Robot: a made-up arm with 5 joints.
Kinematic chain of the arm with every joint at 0, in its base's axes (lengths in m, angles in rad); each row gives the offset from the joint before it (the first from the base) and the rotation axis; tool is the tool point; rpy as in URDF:
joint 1: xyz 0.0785 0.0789 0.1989 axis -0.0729 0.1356 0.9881
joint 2: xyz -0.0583 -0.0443 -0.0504 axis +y
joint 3: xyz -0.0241 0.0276 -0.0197 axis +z
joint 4: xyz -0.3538 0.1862 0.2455 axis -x
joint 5: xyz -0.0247 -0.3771 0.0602 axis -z
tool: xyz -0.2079 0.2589 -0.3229 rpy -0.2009 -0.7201 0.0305
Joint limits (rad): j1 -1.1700..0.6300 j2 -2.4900..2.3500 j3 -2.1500..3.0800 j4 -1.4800..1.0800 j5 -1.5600..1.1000
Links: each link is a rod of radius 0.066 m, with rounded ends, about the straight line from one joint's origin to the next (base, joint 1, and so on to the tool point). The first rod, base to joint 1, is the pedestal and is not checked.
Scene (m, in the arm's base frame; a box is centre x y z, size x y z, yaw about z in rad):
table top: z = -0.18
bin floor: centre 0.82 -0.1 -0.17 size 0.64 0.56 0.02 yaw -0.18
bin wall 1: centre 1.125 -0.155 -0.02 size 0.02 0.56 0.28 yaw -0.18
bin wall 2: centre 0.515 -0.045 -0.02 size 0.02 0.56 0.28 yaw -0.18
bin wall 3: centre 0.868 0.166 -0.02 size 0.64 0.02 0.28 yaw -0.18
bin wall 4: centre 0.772 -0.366 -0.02 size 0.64 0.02 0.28 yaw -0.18
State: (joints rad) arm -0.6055 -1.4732 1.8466 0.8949 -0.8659
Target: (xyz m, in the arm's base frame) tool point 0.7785 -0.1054 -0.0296
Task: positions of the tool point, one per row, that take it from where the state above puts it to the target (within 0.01 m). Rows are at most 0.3 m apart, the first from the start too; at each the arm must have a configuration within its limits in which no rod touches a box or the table.
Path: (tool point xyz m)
1: -0.4145 -0.3511 0.6699
2: -0.1566 -0.4322 0.7452
3: 0.1296 -0.4659 0.7339
4: 0.4034 -0.4416 0.6338
5: 0.6233 -0.3619 0.4563
6: 0.7551 -0.2418 0.2244
7: 0.7785 -0.1054 -0.0296

